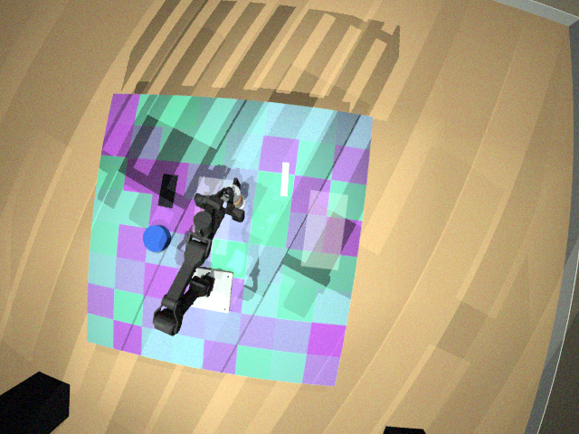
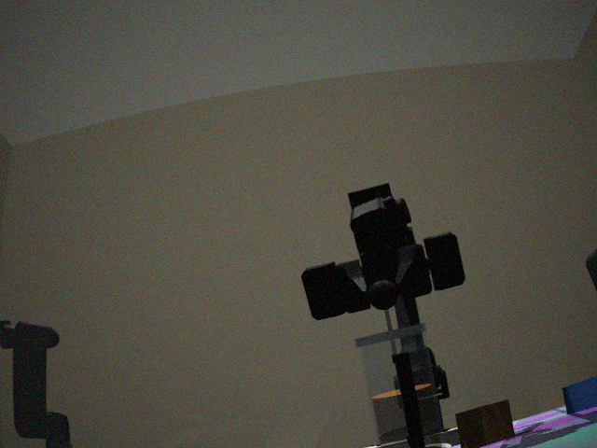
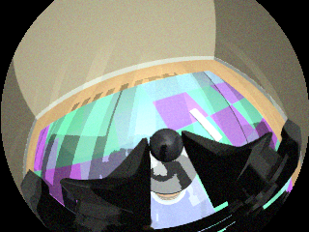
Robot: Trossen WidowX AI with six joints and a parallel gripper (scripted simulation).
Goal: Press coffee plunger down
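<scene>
The coffee press is 10 mm behind my gripper tip and 100 mm below it. Round my gripper tip: black slab: 60 mm behind, 330 mm to the left, 190 mm below; blue cylinder: 280 mm behind, 330 mm to the left, 170 mm below; orange block: 140 mm behind, 100 mm to the left, 170 mm below.
</scene>
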